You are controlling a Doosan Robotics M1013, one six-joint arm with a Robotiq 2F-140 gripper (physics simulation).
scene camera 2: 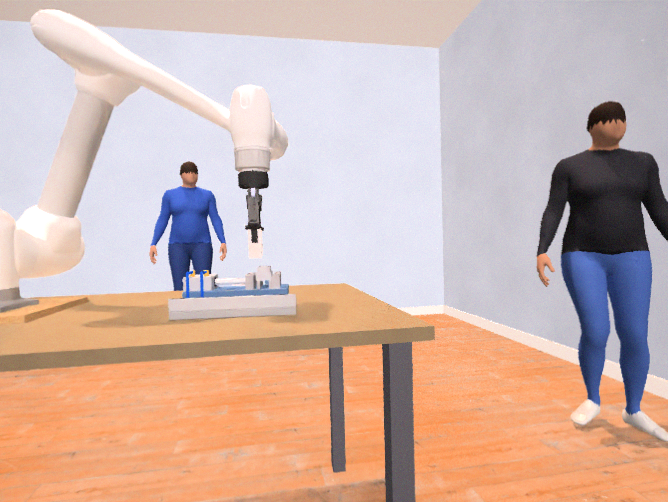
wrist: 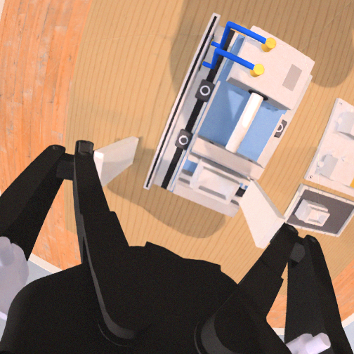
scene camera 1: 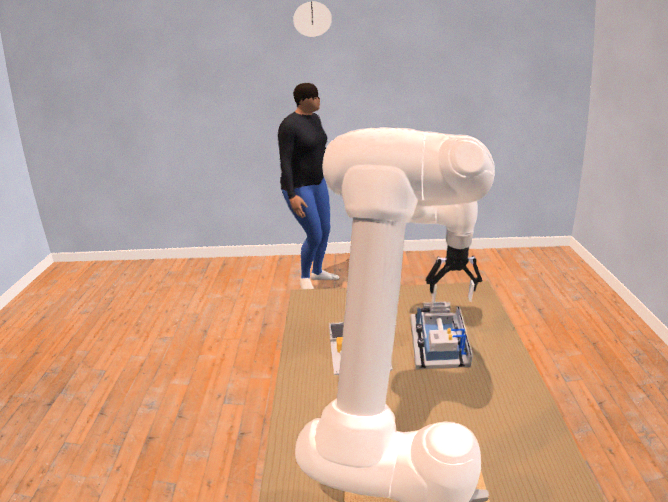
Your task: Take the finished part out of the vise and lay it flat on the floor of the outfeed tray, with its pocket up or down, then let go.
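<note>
The finished part, light grey with a pocket facing up, sits between the jaws of the blue and grey vise. My gripper is open and empty, pointing down above the jaw end of the vise. Its pale fingertips stand wide apart, clearly above the part in the scene camera 2 view. The outfeed tray, with a dark floor and light rim, lies beside the vise. Another light pocketed part lies in it.
A white fixture plate with blocks and a yellow piece adjoins the tray. Blue hoses with yellow fittings rise at the vise's far end. A person in black and one in blue stand beyond the table.
</note>
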